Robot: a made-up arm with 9 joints. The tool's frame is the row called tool.
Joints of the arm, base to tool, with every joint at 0 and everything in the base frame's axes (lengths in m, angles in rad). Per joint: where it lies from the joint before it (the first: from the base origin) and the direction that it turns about. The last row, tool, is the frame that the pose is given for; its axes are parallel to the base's.
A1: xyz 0 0 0.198 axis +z
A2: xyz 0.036 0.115 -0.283 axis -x
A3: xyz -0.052 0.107 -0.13 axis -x
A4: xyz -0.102 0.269 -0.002 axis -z
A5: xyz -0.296 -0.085 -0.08 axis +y
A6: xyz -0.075 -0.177 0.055 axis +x
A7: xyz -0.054 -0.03 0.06 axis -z
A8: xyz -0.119 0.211 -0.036 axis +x
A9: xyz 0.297 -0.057 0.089 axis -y
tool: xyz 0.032 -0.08 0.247
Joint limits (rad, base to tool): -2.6..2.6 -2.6..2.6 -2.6..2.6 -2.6..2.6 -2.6..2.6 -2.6..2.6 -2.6..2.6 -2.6..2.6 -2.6..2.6
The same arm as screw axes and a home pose.
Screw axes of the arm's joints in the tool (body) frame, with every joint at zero. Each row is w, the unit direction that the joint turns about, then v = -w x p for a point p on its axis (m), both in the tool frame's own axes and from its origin. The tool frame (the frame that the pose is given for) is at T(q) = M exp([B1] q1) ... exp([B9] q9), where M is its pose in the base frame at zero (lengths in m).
B1: w 0 0 1 v -0.273 -0.333 0
B2: w -1 0 0 v 0 0.203 -0.158
B3: w -1 0 0 v 0 0.333 -0.051
B4: w 0 0 -1 v -0.218 0.215 0
B5: w 0 1 0 v 0.415 0 -0.081
B6: w 1 0 0 v 0 -0.36 0.044
B7: w 0 0 -1 v 0.074 -0.21 0
B8: w 1 0 0 v 0 -0.336 -0.137
B9: w 0 -1 0 v -0.247 0 0.032
M: xyz -0.333 0.273 0.118 (m) rpy 0 0 0 (rad, as in URDF)
Joint limits (rad, base to tool): -2.6..2.6 -2.6..2.6 -2.6..2.6 -2.6..2.6 -2.6..2.6 -2.6..2.6 -2.6..2.6 -2.6..2.6 -2.6..2.6

